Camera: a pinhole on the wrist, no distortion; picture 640 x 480 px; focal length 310.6 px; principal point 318.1 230.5 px. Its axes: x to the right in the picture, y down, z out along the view. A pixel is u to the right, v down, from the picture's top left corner.
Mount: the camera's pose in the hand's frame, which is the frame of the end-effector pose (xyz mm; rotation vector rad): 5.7 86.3 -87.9 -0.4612 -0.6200 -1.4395
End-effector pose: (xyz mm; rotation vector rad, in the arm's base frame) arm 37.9 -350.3 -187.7 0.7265 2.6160 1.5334
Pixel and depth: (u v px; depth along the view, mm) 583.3 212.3 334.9
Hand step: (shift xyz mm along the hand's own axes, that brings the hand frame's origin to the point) -45.9 79.0 349.8
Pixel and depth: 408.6 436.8 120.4
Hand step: 72.1 143.4 32.3
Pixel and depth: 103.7 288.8 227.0
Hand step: 18.7 354.7 -12.5
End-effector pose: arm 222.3 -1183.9 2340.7 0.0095 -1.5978 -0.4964
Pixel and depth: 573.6 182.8 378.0
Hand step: -88.4 83.9 395.9
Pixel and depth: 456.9 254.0 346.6
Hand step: -4.5 190.9 277.8
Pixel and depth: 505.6 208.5 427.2
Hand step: -67.6 158.4 401.3
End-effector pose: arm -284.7 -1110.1 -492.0 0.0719 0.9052 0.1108
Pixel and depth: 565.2 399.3 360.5
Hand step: 165.3 114.1 385.8
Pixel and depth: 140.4 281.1 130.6
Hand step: 10.3 228.6 -34.8
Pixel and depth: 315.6 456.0 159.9
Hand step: 102.7 199.6 41.7
